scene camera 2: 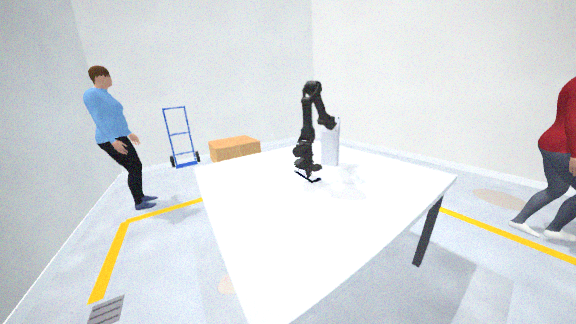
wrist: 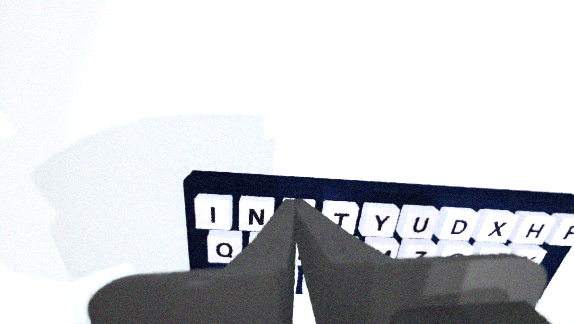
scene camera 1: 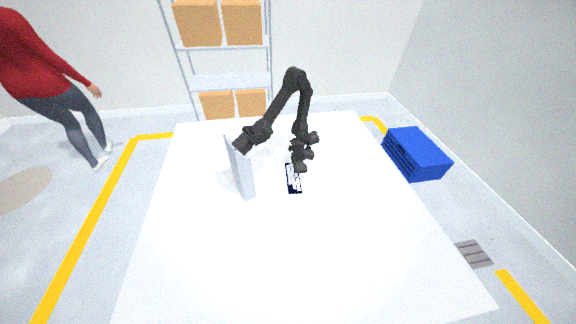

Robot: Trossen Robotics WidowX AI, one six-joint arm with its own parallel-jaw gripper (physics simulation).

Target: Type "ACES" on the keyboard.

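Frame: origin at the arm's base, x left, y back, z up, level; centimetres.
Seen in the pictures: gripper, fingertip midpoint: (scene camera 2: 308,177) (wrist: 293,207); arm's base, origin of the base link: (scene camera 2: 330,124) (scene camera 1: 237,148).
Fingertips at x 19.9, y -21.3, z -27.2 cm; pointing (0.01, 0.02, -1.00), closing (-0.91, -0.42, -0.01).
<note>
Offsets run from my fingertips to a thing's top centre. Level surfaces: height alone.
A dark navy keyboard {dx -5.7, dy +0.5, dz +0.5 cm} (scene camera 1: 290,190) (scene camera 2: 314,180) (wrist: 350,189) with white letter keys lies on the white table. In the wrist view its top row shows the I key {dx +3.4, dy +1.5, dz +0.5 cm} (wrist: 213,212), the N key {dx +1.5, dy +0.8, dz +0.5 cm} (wrist: 256,210), a key mostly covered by my fingertips, then the T key {dx -2.2, dy -0.4, dz +0.5 cm} (wrist: 345,212), Y key {dx -4.1, dy -1.1, dz +0.5 cm} (wrist: 380,220), U, D, X and H. The Q key {dx +2.3, dy +3.2, dz +0.5 cm} (wrist: 223,246) is in the second row. My gripper (wrist: 293,207) is shut and empty. Its tips are over the covered key between N and T; contact cannot be told. My fingers hide much of the lower rows, and the letters A, C, E and S are not readable.
An upright white panel (scene camera 1: 241,172) (scene camera 2: 330,147) stands on the table {dz -1.1 cm} (scene camera 1: 300,260) (scene camera 2: 300,240) beside the keyboard, close to the arm's base. A blue box (scene camera 1: 420,152), a shelf rack with cardboard boxes, a hand truck (scene camera 2: 179,133) and two people are beyond the table.
</note>
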